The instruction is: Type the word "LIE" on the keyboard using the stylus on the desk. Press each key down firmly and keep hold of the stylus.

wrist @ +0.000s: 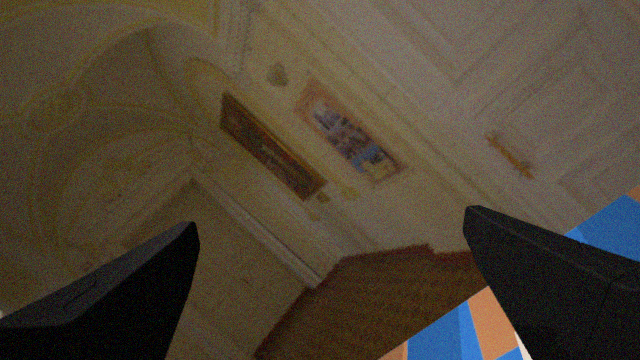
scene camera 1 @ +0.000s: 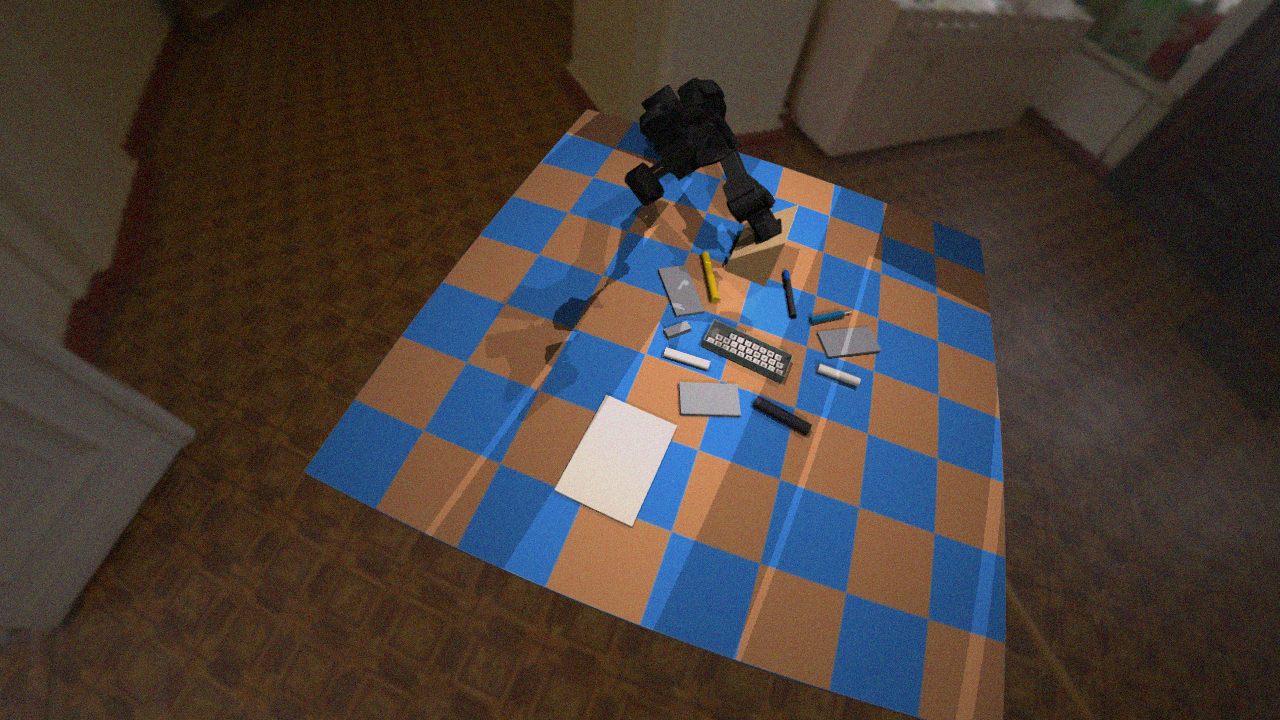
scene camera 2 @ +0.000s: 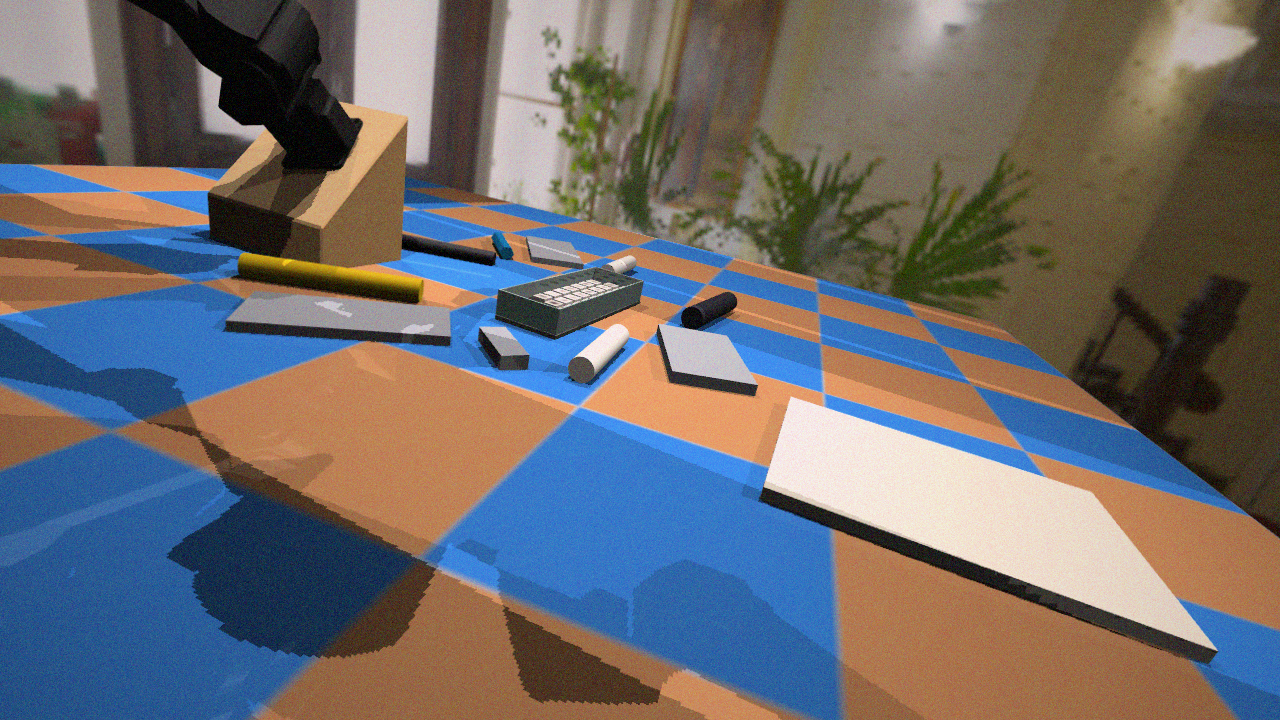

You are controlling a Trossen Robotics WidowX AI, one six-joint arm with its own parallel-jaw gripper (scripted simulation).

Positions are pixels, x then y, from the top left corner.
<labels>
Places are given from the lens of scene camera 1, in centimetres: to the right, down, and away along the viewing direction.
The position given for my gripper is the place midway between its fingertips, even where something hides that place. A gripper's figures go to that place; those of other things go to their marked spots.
my gripper (scene camera 1: 672, 180): 5, -26, 70
white sheet (scene camera 1: 611, 471): -5, 20, 86
</labels>
